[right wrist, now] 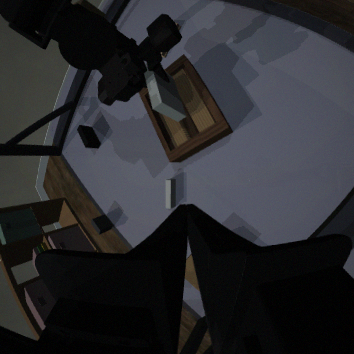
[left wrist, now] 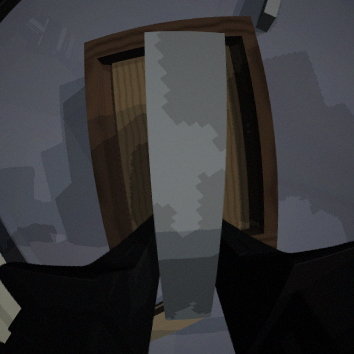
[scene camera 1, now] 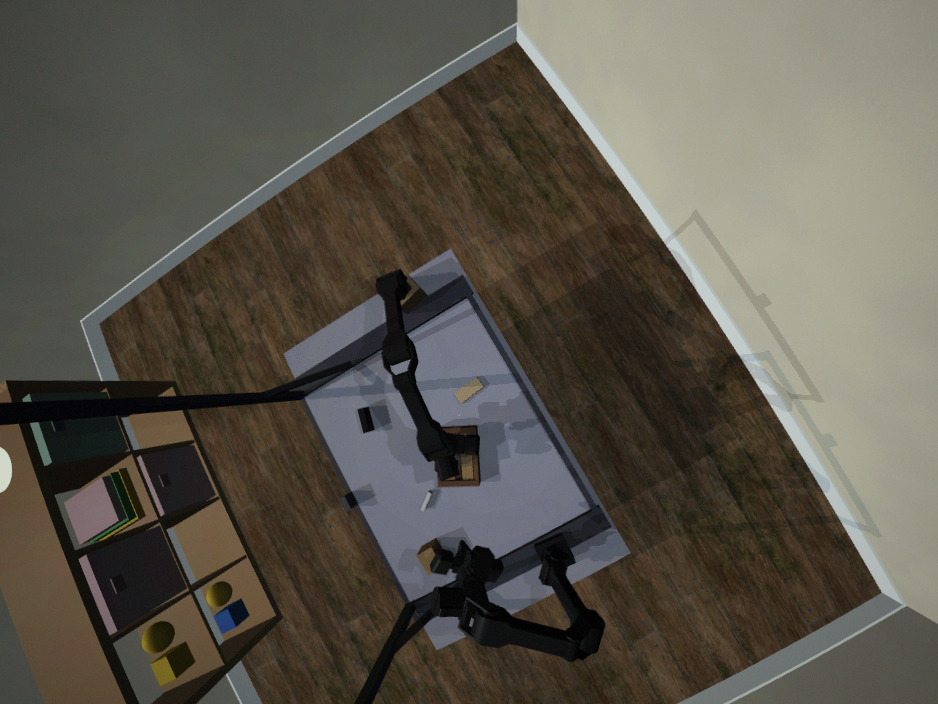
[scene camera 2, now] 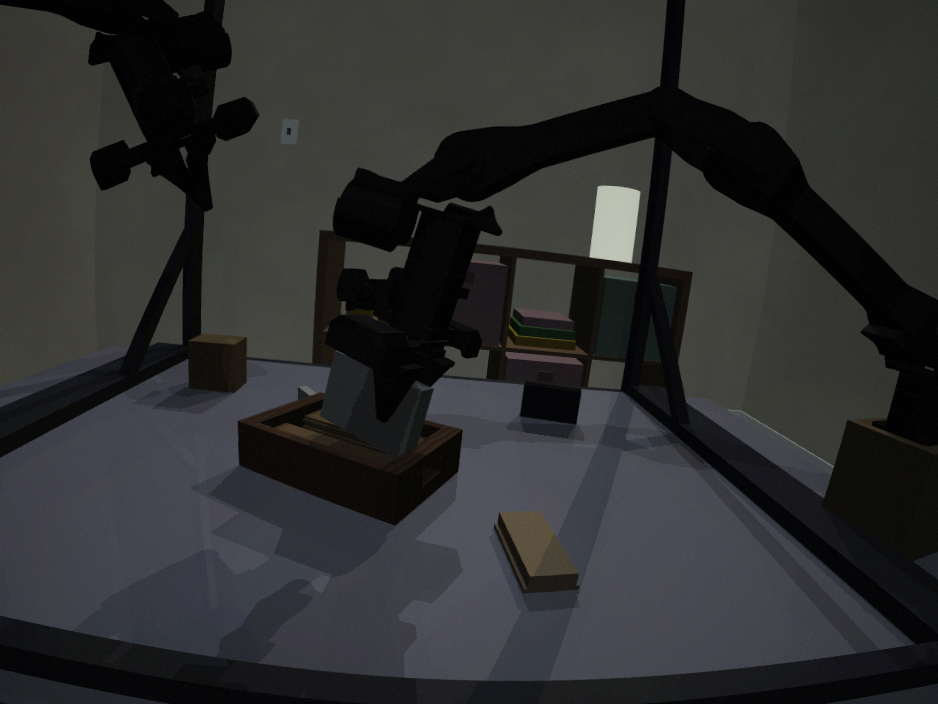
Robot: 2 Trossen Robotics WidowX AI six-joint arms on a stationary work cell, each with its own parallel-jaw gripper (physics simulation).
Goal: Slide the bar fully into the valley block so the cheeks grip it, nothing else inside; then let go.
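Frame: origin at the left arm's base, x right, y ahead, z up, level; centimetres.
Seen in the pictures: left gripper, fingertip midpoint: (right wrist: 163, 84) (left wrist: 181, 215) (scene camera 1: 455, 444) (scene camera 2: 388, 418); right gripper, fingertip midpoint: (right wrist: 185, 210) (scene camera 1: 461, 541) (scene camera 2: 209, 209); left arm's base, origin of the base link: (scene camera 1: 399, 287) (scene camera 2: 912, 433); right arm's base, origin of the base link: (scene camera 1: 555, 555).
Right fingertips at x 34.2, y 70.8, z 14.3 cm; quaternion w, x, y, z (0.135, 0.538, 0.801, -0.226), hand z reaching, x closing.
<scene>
Offsets run from my right fingertips to a thing's top centre. "pt": to the spot under its first point.
A grey bar @[dx -10.8, dy -18.9, dz -13.6 cm] (scene camera 2: 348, 394) (left wrist: 186, 140) (right wrist: 162, 97) is held tilted over the dark brown wooden block @[dx -9.1, dy -16.9, dz -21.4 cm] (scene camera 1: 478, 454) (scene camera 2: 322, 471) (left wrist: 270, 150) (right wrist: 202, 143), which is hollow like an open box. Light wood strips @[pt dx -9.0, dy -11.9, dz -22.6 cm] (scene camera 2: 303, 435) (left wrist: 129, 90) (right wrist: 200, 109) line its inside, beside a dark gap. My left gripper (scene camera 2: 401, 390) (left wrist: 181, 215) is shut on the grey bar. The bar's low corner reaches the near rim in scene camera 2; whether it touches is unclear. My right gripper (scene camera 2: 204, 203) (right wrist: 185, 210) is shut and empty, high above the table.
A light wood block @[dx -27.0, dy -30.8, dz -24.9 cm] (scene camera 1: 469, 389) (scene camera 2: 536, 545) lies beside the brown block. A small pale block @[dx +10.2, dy -12.7, dz -24.0 cm] (scene camera 1: 426, 500) (right wrist: 170, 193), a black block @[dx +7.4, dy -48.1, dz -21.5 cm] (scene camera 1: 365, 419) (scene camera 2: 550, 401) (right wrist: 89, 136) and a wooden cube @[dx +20.7, dy +2.2, dz -19.0 cm] (scene camera 1: 428, 558) (scene camera 2: 217, 363) stand around. Dark frame posts stand near the table's edges.
</scene>
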